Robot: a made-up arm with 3 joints. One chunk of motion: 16 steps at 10 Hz.
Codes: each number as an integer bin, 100 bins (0 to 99) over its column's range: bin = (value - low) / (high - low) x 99, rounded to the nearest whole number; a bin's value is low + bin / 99 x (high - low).
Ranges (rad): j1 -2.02..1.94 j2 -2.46..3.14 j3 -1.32..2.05
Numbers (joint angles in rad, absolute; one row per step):
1: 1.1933 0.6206 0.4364
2: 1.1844 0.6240 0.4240
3: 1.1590 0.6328 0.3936
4: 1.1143 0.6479 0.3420
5: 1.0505 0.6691 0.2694
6: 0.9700 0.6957 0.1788
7: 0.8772 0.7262 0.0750
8: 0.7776 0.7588 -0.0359
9: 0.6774 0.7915 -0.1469
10: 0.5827 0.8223 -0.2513
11: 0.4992 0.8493 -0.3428
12: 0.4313 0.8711 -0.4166
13: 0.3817 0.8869 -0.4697
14: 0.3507 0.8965 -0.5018
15: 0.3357 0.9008 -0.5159
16: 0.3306 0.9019 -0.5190
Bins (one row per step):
1: 80 54 52
2: 80 55 51
3: 79 55 50
4: 78 55 49
5: 77 55 47
6: 75 56 44
7: 72 56 41
8: 70 57 38
9: 67 57 34
10: 65 58 31
11: 63 59 29
12: 61 59 27
13: 60 59 25
14: 59 59 24
15: 59 59 24
16: 59 59 24

